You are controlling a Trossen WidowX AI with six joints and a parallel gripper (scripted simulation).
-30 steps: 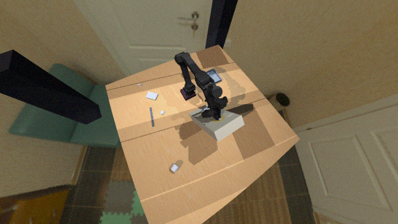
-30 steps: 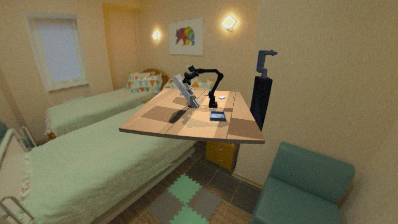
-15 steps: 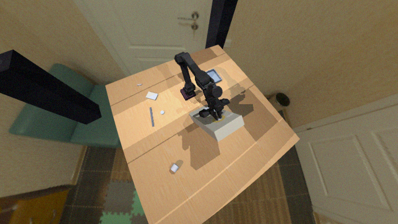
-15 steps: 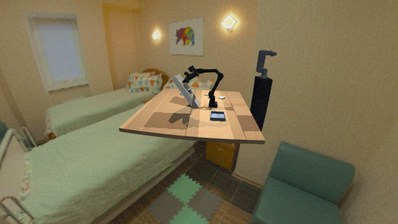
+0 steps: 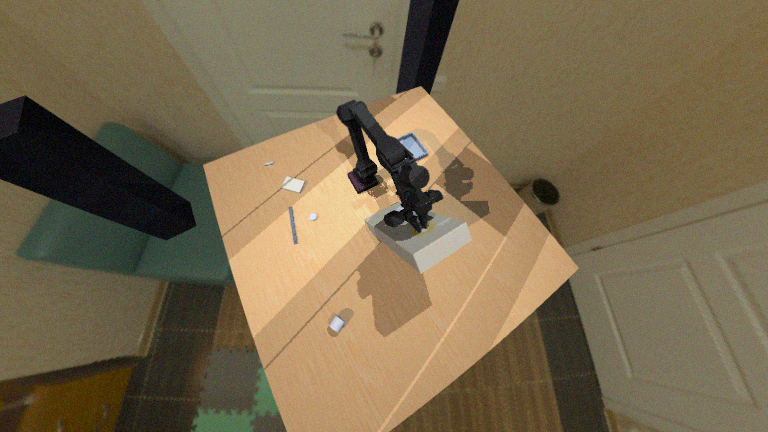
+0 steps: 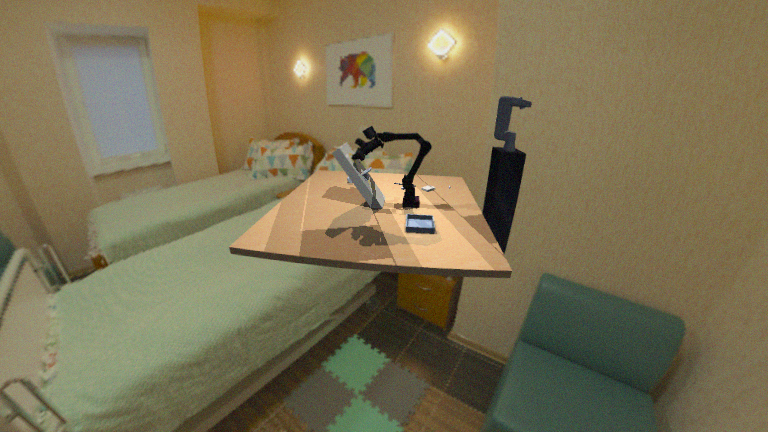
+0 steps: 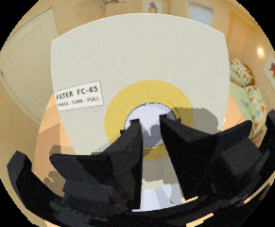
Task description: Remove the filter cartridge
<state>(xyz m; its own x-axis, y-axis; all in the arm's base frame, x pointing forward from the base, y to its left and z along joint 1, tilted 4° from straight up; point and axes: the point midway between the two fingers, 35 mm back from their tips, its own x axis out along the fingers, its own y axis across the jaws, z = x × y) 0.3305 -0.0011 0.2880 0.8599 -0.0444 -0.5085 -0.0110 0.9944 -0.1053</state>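
Now: the round filter cartridge 10 mm below my gripper tip and 10 mm ahead of it. Round my gripper tip: white card: 520 mm behind, 280 mm to the right, 280 mm below; then dark blue tray: 430 mm behind, 300 mm to the left, 270 mm below.
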